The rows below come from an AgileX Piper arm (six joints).
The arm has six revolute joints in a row. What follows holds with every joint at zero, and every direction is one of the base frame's.
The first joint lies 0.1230 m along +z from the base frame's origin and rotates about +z.
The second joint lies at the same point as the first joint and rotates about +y.
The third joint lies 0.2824 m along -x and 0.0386 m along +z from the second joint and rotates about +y.
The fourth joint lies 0.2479 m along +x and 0.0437 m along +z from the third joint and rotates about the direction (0.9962, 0, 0.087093).
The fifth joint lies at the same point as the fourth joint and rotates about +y.
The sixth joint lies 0.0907 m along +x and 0.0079 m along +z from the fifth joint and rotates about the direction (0.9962, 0, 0.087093).
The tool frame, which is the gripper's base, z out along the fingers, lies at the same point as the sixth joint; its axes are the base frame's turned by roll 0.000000, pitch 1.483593 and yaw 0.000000 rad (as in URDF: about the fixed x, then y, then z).
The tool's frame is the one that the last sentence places.
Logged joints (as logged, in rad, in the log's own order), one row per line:
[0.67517 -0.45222 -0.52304 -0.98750 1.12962 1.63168]
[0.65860 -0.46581 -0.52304 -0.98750 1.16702 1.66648]
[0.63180 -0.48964 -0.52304 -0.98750 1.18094 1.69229]
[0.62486 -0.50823 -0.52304 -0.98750 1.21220 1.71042]
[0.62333 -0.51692 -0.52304 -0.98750 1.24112 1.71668]
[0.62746 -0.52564 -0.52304 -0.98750 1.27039 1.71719]
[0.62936 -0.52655 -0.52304 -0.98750 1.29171 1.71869]
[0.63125 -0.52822 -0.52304 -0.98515 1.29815 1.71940]
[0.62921 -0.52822 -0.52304 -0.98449 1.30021 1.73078]
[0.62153 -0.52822 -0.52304 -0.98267 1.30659 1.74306]
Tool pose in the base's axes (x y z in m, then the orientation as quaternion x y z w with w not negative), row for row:
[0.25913 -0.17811 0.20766 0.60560 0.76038 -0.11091 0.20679]
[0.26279 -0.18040 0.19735 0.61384 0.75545 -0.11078 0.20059]
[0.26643 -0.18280 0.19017 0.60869 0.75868 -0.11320 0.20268]
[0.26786 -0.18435 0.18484 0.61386 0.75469 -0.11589 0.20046]
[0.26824 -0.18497 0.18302 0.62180 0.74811 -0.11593 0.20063]
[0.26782 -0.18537 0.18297 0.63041 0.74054 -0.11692 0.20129]
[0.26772 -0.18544 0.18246 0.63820 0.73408 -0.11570 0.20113]
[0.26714 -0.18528 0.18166 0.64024 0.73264 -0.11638 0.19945]
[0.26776 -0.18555 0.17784 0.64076 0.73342 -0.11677 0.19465]
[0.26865 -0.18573 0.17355 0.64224 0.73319 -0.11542 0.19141]
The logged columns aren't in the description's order. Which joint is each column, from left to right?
Columns, left to right: joint 5, joint 4, joint 1, joint 3, joint 6, joint 2.
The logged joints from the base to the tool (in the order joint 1, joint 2, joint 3, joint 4, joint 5, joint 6), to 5 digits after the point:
[-0.52304 1.63168 -0.98750 -0.45222 0.67517 1.12962]
[-0.52304 1.66648 -0.98750 -0.46581 0.65860 1.16702]
[-0.52304 1.69229 -0.98750 -0.48964 0.63180 1.18094]
[-0.52304 1.71042 -0.98750 -0.50823 0.62486 1.21220]
[-0.52304 1.71668 -0.98750 -0.51692 0.62333 1.24112]
[-0.52304 1.71719 -0.98750 -0.52564 0.62746 1.27039]
[-0.52304 1.71869 -0.98750 -0.52655 0.62936 1.29171]
[-0.52304 1.71940 -0.98515 -0.52822 0.63125 1.29815]
[-0.52304 1.73078 -0.98449 -0.52822 0.62921 1.30021]
[-0.52304 1.74306 -0.98267 -0.52822 0.62153 1.30659]

